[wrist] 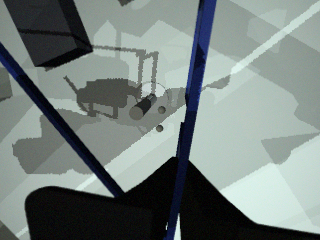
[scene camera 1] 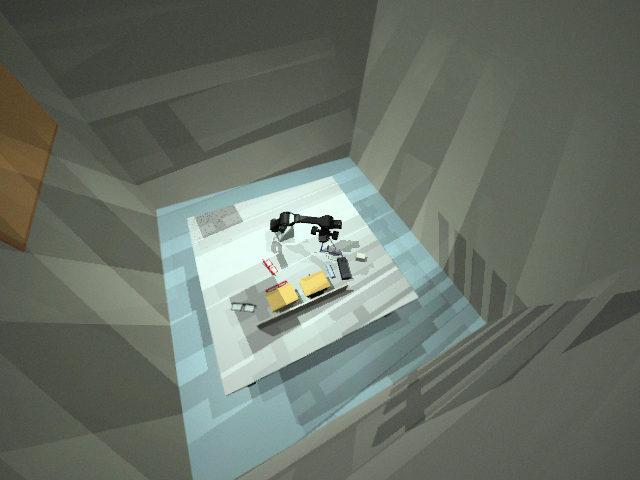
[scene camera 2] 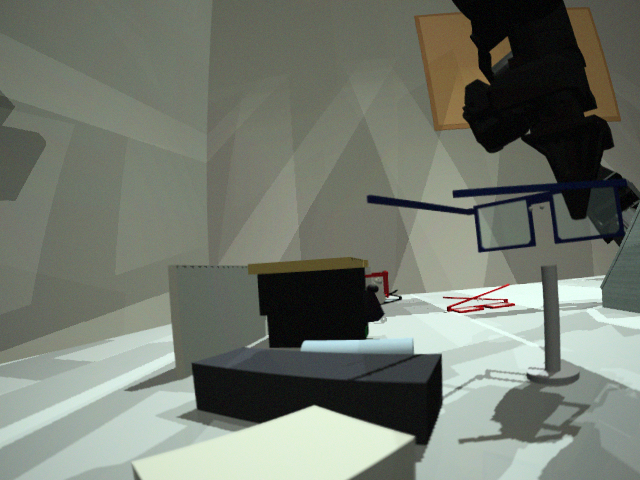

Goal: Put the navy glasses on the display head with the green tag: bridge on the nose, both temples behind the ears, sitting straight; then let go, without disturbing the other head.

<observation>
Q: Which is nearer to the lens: the pale blue cylinder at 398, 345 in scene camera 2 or the dark case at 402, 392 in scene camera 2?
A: The dark case.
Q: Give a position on a thin grey stand post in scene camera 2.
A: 553, 372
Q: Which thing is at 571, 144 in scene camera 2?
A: The gripper.
</observation>
